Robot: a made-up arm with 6 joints. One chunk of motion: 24 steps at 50 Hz.
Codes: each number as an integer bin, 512 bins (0 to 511) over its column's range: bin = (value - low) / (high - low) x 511, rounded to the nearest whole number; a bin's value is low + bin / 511 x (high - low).
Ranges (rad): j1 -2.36..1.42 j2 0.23..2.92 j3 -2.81..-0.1 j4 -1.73..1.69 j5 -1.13..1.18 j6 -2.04..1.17
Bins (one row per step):
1: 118 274 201 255 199 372
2: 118 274 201 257 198 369
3: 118 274 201 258 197 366
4: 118 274 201 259 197 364
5: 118 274 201 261 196 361
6: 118 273 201 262 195 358
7: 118 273 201 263 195 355
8: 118 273 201 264 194 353
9: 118 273 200 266 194 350
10: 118 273 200 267 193 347
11: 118 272 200 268 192 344
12: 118 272 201 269 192 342
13: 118 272 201 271 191 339
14: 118 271 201 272 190 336
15: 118 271 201 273 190 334
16: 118 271 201 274 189 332
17: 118 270 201 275 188 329
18: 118 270 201 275 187 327
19: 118 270 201 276 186 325
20: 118 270 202 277 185 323
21: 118 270 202 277 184 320
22: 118 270 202 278 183 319
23: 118 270 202 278 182 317
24: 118 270 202 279 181 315
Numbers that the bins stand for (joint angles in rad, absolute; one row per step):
1: -1.4871 1.6724 -1.7440 -0.0233 -0.2304 0.2968
2: -1.4871 1.6724 -1.7440 -0.0100 -0.2349 0.2780
3: -1.4871 1.6724 -1.7440 -0.0033 -0.2395 0.2591
4: -1.4871 1.6724 -1.7440 0.0034 -0.2395 0.2466
5: -1.4871 1.6724 -1.7440 0.0168 -0.2440 0.2277
6: -1.4871 1.6671 -1.7440 0.0235 -0.2485 0.2089
7: -1.4871 1.6671 -1.7440 0.0302 -0.2485 0.1900
8: -1.4871 1.6671 -1.7440 0.0369 -0.2530 0.1775
9: -1.4871 1.6671 -1.7493 0.0503 -0.2530 0.1586
10: -1.4871 1.6671 -1.7493 0.0570 -0.2575 0.1398
11: -1.4871 1.6619 -1.7493 0.0637 -0.2621 0.1209
12: -1.4871 1.6619 -1.7440 0.0704 -0.2621 0.1084
13: -1.4871 1.6619 -1.7440 0.0837 -0.2666 0.0895
14: -1.4871 1.6566 -1.7440 0.0904 -0.2711 0.0707
15: -1.4871 1.6566 -1.7440 0.0971 -0.2711 0.0581
16: -1.4871 1.6566 -1.7440 0.1038 -0.2756 0.0456
17: -1.4871 1.6513 -1.7440 0.1105 -0.2801 0.0267
18: -1.4871 1.6513 -1.7440 0.1105 -0.2847 0.0141
19: -1.4871 1.6513 -1.7440 0.1172 -0.2892 0.0016
20: -1.4871 1.6513 -1.7387 0.1239 -0.2937 -0.0110
21: -1.4871 1.6513 -1.7387 0.1239 -0.2982 -0.0298
22: -1.4871 1.6513 -1.7387 0.1306 -0.3027 -0.0361
23: -1.4871 1.6513 -1.7387 0.1306 -0.3073 -0.0487
24: -1.4871 1.6513 -1.7387 0.1373 -0.3118 -0.0612

